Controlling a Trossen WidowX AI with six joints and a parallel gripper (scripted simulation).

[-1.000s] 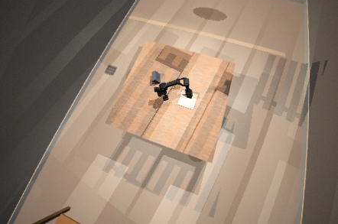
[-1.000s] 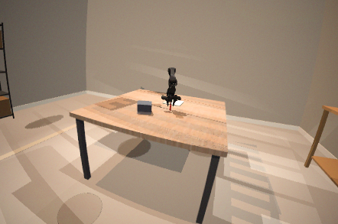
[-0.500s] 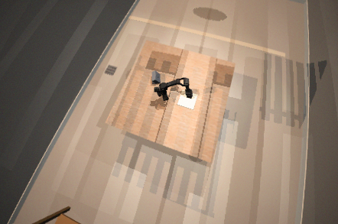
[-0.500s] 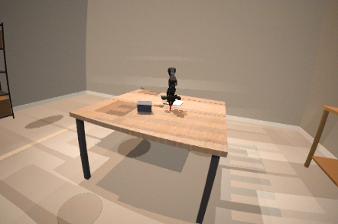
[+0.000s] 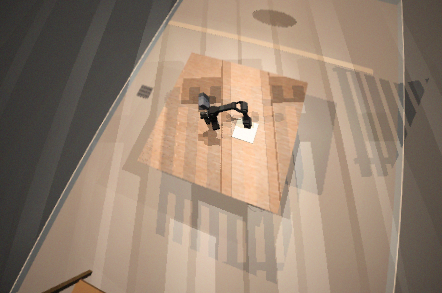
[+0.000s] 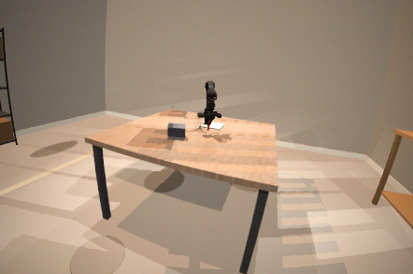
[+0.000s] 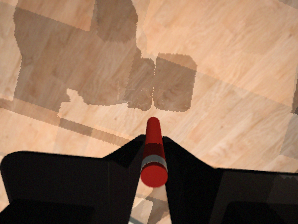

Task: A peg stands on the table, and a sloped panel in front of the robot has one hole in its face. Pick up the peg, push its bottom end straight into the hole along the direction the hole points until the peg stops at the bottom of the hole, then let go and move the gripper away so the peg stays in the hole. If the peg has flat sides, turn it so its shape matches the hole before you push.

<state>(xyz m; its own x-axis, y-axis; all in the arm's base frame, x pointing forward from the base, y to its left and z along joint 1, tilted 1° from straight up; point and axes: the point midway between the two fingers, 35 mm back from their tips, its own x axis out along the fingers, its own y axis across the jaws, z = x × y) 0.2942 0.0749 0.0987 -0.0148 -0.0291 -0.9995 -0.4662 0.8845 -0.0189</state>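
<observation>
My gripper tip is now 160 mm short of the grey sloped panel, 210 mm to the left of it and 30 mm above it. The rest, counted from my gripper tip: red round peg 20 mm above.
</observation>
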